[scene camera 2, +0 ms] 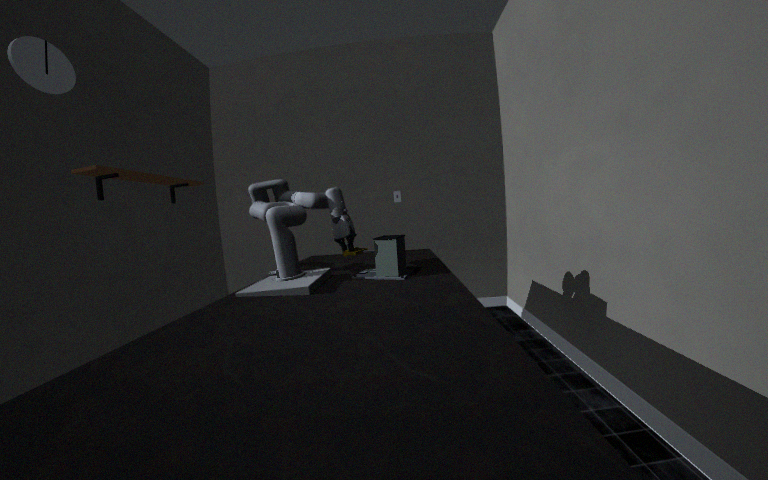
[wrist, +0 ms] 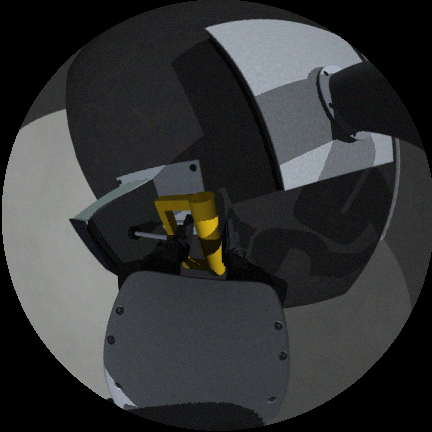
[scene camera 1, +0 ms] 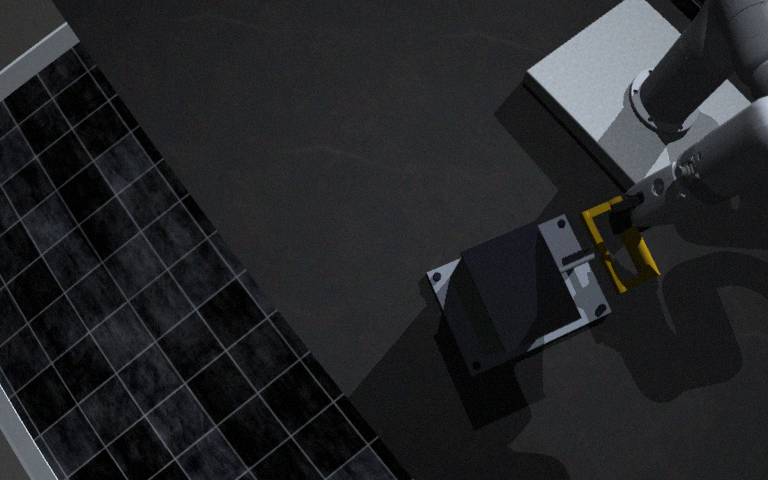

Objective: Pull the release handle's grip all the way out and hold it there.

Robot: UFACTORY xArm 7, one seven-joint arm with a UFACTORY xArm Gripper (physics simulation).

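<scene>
The release handle's grip is a yellow rectangular frame (scene camera 1: 647,255) (scene camera 2: 355,251) (wrist: 205,225). It stands out from the box-shaped housing (scene camera 1: 504,277) (scene camera 2: 387,259) (wrist: 116,215) on a thin metal rod (scene camera 1: 578,262) (wrist: 151,235), with a stretch of rod showing between them. My gripper (scene camera 1: 626,212) (scene camera 2: 347,247) (wrist: 207,226) is shut on the grip's outer bar, with a dark finger on each side of it. In scene camera 1 it holds the bar near its upper end. The fingers hide part of the frame, and the gripper body hides its lower end in the wrist view.
The housing sits on a light mounting plate (scene camera 1: 560,229) (wrist: 177,175) with dark bolts at its corners. The arm's pale base block (scene camera 1: 589,67) (scene camera 2: 283,285) (wrist: 290,50) stands close by. A wooden shelf (scene camera 2: 141,177) hangs on the left wall.
</scene>
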